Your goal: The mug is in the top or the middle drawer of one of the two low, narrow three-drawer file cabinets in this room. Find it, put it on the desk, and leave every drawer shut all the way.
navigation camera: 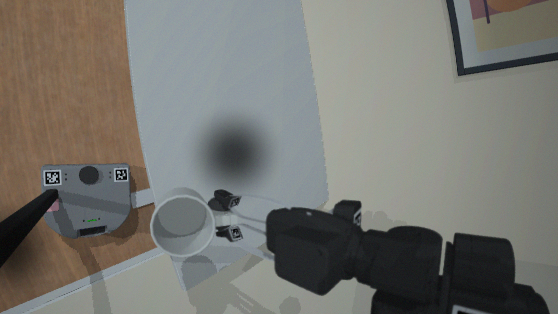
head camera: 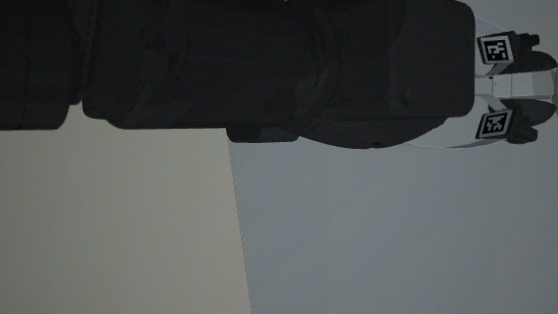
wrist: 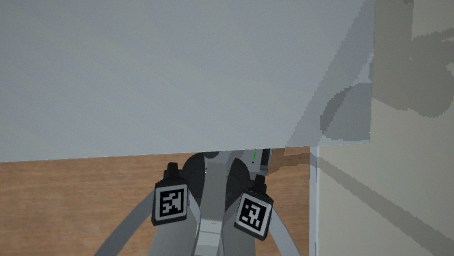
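The mug (navigation camera: 165, 245), pale grey-white with its round open top towards the navigation camera, is at the fingertips of my gripper (head camera: 532, 85) (navigation camera: 225, 220) (wrist: 215, 175). The gripper is shut on the mug. A narrow pale strip shows between the finger pads; the mug's body cannot be made out in the wrist view. The desk (head camera: 375, 225) (navigation camera: 225, 60) (wrist: 150, 75) has a pale blue-grey top. The mug overlaps its near edge in the navigation view; how high it is above the top cannot be told. No file cabinet or drawer can be made out.
My base (navigation camera: 90, 200) stands on the wooden floor (navigation camera: 65, 75) (wrist: 75, 200) near the desk edge. A pale bar (navigation camera: 142, 198) sticks out between them. Beige walls (head camera: 110, 215) (navigation camera: 390, 125) (wrist: 360, 210) meet the desk. A framed picture (navigation camera: 454, 45) hangs on one wall.
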